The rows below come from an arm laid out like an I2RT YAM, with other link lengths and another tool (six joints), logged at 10 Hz.
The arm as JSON. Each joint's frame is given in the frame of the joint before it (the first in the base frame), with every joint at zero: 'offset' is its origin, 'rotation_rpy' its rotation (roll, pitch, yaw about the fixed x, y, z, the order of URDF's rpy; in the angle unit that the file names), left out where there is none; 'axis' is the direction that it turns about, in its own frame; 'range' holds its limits. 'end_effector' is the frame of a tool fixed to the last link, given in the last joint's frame.
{
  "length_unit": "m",
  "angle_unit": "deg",
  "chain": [
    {
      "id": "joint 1",
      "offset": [
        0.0,
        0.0,
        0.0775
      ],
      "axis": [
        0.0,
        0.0,
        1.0
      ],
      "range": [
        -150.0,
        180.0
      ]
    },
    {
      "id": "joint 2",
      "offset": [
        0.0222,
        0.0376,
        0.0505
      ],
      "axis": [
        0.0,
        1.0,
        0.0
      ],
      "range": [
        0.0,
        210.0
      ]
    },
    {
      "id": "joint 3",
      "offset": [
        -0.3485,
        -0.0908,
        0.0
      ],
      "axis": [
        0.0,
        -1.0,
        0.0
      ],
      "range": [
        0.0,
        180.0
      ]
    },
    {
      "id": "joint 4",
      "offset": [
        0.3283,
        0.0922,
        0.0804
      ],
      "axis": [
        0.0,
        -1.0,
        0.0
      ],
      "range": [
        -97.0,
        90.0
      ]
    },
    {
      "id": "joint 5",
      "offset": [
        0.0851,
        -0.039,
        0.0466
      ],
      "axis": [
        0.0,
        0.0,
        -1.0
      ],
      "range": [
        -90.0,
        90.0
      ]
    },
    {
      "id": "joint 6",
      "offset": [
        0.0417,
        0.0,
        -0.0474
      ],
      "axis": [
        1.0,
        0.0,
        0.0
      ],
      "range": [
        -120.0,
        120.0
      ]
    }
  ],
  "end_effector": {
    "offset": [
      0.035,
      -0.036,
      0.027
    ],
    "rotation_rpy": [
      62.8,
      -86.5,
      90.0
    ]
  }
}
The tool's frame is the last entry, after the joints.
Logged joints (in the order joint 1, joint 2, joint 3, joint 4, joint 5, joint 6), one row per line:
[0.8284 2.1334 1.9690 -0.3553 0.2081 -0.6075]
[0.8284 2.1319 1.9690 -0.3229 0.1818 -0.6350]
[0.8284 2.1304 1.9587 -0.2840 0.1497 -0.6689]
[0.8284 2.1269 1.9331 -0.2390 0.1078 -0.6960]
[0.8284 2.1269 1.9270 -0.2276 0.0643 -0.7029]
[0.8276 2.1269 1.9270 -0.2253 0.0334 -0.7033]
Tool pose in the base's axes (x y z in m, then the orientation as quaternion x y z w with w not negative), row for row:
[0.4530 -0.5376 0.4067 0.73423 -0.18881 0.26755 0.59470]
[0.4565 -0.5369 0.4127 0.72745 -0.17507 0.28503 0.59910]
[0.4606 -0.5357 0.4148 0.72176 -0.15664 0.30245 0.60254]
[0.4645 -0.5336 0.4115 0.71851 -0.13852 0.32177 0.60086]
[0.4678 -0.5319 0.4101 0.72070 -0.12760 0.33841 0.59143]
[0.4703 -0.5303 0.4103 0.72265 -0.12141 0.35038 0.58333]
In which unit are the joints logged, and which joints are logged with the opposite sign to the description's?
The joints are logged in radians. Opposite sign: joint 1.
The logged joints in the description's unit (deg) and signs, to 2 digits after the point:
[-47.46 122.23 112.82 -20.36 11.92 -34.81]
[-47.46 122.15 112.82 -18.50 10.42 -36.38]
[-47.46 122.06 112.23 -16.27 8.58 -38.33]
[-47.46 121.86 110.76 -13.69 6.18 -39.88]
[-47.46 121.86 110.41 -13.04 3.68 -40.27]
[-47.42 121.86 110.41 -12.91 1.91 -40.30]

